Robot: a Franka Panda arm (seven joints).
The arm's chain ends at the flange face. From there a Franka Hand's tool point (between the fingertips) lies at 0.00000 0.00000 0.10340 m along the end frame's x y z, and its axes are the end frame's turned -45 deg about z.
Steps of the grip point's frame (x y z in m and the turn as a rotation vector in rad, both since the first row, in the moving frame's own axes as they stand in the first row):
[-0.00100, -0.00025, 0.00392, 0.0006, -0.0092, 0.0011]
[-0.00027, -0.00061, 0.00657, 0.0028, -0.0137, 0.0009]
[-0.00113, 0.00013, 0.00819, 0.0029, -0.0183, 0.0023]
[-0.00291, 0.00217, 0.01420, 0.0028, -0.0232, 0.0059]
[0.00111, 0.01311, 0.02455, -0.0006, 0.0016, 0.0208]
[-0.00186, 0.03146, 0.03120, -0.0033, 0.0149, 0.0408]
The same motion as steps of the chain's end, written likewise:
[-0.00017, -0.00010, 0.00392, -0.0061, -0.0069, 0.0011]
[0.00058, -0.00104, 0.00658, -0.0077, -0.0117, 0.0009]
[0.00084, -0.00023, 0.00821, -0.0109, -0.0150, 0.0023]
[0.00138, 0.00211, 0.01423, -0.0144, -0.0184, 0.0059]
[0.00989, 0.00856, 0.02455, 0.0007, 0.0016, 0.0208]
[0.01958, 0.02438, 0.03121, 0.0082, 0.0129, 0.0408]

